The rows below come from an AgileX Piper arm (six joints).
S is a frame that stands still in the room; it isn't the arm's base.
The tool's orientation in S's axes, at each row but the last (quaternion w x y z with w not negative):
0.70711 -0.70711 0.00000 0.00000
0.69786 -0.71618 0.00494 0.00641
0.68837 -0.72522 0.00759 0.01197
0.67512 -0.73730 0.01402 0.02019
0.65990 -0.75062 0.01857 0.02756
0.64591 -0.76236 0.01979 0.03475
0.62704 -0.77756 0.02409 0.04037
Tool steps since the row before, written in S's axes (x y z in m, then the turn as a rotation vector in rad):
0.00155 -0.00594 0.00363 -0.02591 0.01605 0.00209
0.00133 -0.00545 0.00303 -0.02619 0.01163 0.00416
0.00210 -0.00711 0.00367 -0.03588 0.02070 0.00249
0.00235 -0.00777 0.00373 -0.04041 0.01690 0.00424
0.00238 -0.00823 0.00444 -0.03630 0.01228 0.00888
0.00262 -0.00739 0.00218 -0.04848 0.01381 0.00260
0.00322 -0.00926 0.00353 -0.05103 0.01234 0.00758
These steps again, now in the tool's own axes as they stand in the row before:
0.00155 -0.00363 -0.00594 -0.02591 -0.00209 0.01605
0.00127 -0.00291 -0.00553 -0.02623 -0.00404 0.01158
0.00196 -0.00335 -0.00731 -0.03582 -0.00258 0.02079
0.00211 -0.00314 -0.00809 -0.04046 -0.00377 0.01690
0.00201 -0.00349 -0.00877 -0.03670 -0.00803 0.01166
0.00233 -0.00112 -0.00772 -0.04833 -0.00119 0.01452
0.00276 -0.00175 -0.00990 -0.05135 -0.00550 0.01212

